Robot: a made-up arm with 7 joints.
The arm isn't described. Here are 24 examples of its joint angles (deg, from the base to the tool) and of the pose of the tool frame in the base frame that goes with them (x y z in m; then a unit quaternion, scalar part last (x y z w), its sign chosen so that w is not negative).
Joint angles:
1: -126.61 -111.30 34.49 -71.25 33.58 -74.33 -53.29
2: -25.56 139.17 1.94 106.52 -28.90 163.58 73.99
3: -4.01 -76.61 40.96 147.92 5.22 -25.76 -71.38
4: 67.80 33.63 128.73 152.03 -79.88 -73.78 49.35
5: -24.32 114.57 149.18 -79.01 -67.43 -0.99 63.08
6: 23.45 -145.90 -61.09 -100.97 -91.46 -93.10 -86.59
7: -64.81 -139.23 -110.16 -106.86 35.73 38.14 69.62
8: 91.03 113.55 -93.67 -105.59 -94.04 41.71 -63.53
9: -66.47 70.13 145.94 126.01 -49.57 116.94 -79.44
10: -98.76 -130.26 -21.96 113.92 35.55 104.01 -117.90
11: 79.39 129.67 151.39 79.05 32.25 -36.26 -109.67
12: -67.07 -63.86 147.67 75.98 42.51 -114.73 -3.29
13: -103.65 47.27 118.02 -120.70 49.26 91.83 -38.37
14: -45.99 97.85 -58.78 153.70 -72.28 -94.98 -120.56
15: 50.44 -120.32 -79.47 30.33 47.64 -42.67 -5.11
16: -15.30 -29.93 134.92 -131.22 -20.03 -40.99 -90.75
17: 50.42 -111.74 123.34 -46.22 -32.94 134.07 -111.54
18: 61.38 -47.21 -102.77 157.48 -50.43 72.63 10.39
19: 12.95 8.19 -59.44 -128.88 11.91 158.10 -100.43
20: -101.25 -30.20 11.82 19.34 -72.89 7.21 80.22
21: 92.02 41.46 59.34 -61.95 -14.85 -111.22 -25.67
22: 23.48 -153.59 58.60 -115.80 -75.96 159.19 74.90
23: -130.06 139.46 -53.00 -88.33 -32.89 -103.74 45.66
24: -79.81 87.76 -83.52 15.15 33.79 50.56 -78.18
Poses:
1: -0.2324 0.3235 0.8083 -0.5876 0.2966 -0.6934 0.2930
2: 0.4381 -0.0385 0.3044 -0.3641 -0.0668 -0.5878 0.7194
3: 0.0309 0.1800 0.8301 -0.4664 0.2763 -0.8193 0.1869
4: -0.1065 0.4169 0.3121 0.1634 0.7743 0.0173 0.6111
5: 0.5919 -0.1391 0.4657 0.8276 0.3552 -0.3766 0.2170
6: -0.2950 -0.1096 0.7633 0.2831 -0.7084 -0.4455 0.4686
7: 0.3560 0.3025 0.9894 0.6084 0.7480 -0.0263 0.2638
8: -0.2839 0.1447 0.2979 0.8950 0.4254 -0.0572 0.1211
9: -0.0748 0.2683 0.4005 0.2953 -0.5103 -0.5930 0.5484
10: 0.0885 0.1887 0.8301 0.6009 -0.0277 0.7772 0.1849
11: -0.5665 -0.0693 0.4797 0.4345 -0.8069 -0.1702 0.3620
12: -0.5031 0.4492 0.7453 0.2790 -0.5873 0.6963 0.3039
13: -0.3132 0.3514 0.2023 -0.2368 0.7336 -0.5376 0.3417
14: -0.1552 0.2859 0.5103 -0.3665 0.3355 0.7628 0.4138
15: -0.4522 0.0162 0.8998 -0.4465 0.8797 -0.0295 0.1609
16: -0.0408 0.5238 0.6332 -0.4941 -0.2709 -0.7561 0.3329
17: 0.1196 0.0354 1.0592 0.1691 0.1808 -0.3477 0.9043
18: -0.2331 0.0649 0.8454 -0.7643 0.5094 -0.3948 0.0212
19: -0.0003 0.3554 0.7071 0.4398 0.4327 0.7188 0.3203
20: -0.1805 -0.1454 0.6976 -0.1448 -0.0663 -0.9514 0.2635
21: -0.0026 0.0209 0.3265 -0.1920 0.1329 0.2709 0.9339
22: 0.3323 -0.3827 0.7364 -0.9239 -0.2784 -0.1094 0.2388
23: -0.1523 0.6072 0.1558 -0.2046 0.3155 0.1470 0.9149
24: -0.0747 0.1238 0.3001 0.6252 0.0448 -0.7563 0.1877
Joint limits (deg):
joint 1: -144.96..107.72
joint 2: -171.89..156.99
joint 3: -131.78..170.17
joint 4: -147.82..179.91
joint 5: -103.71..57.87
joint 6: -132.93..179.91
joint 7: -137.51..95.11
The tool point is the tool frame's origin. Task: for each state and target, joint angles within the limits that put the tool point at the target. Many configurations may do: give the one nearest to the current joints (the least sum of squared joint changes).
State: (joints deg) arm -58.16 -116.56 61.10 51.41 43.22 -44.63 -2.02
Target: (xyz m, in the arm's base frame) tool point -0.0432 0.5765 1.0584
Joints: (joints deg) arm -65.87 -113.59 103.29 19.12 38.74 -52.94 23.09
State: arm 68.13 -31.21 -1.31 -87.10 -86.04 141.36 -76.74
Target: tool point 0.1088 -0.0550 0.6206
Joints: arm 64.59 -15.35 27.05 -104.59 -89.08 137.21 -90.61
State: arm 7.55 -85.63 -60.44 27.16 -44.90 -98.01 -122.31
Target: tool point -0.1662 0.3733 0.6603
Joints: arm 2.68 -69.00 -56.93 29.45 -61.44 -102.52 -123.52
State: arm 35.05 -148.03 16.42 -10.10 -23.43 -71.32 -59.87
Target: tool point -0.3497 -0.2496 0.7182
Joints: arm 67.11 -153.75 13.59 -8.28 -38.30 -70.01 -31.27
